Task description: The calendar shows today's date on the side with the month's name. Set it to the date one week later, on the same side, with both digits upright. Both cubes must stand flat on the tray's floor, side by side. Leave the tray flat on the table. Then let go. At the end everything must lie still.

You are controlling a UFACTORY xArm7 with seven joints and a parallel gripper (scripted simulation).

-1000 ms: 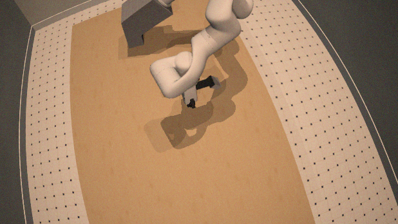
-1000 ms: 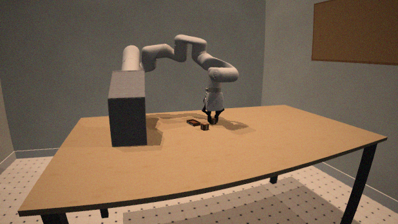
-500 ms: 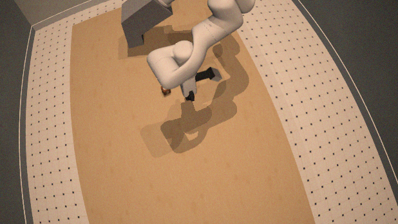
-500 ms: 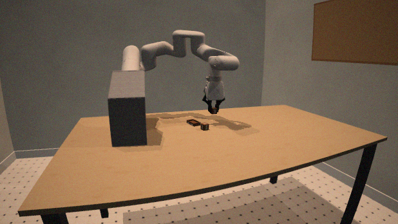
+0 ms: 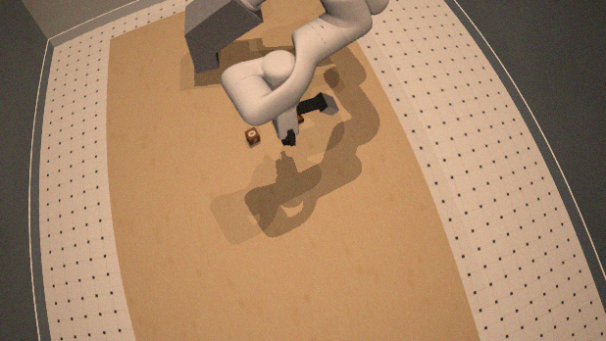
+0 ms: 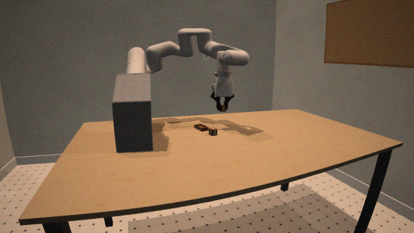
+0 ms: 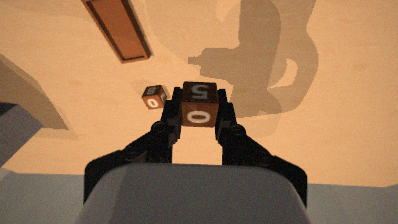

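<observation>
Right now my hand is 12 cm above the brown tray, 11 cm past it and 2 cm to the right of it.
</observation>
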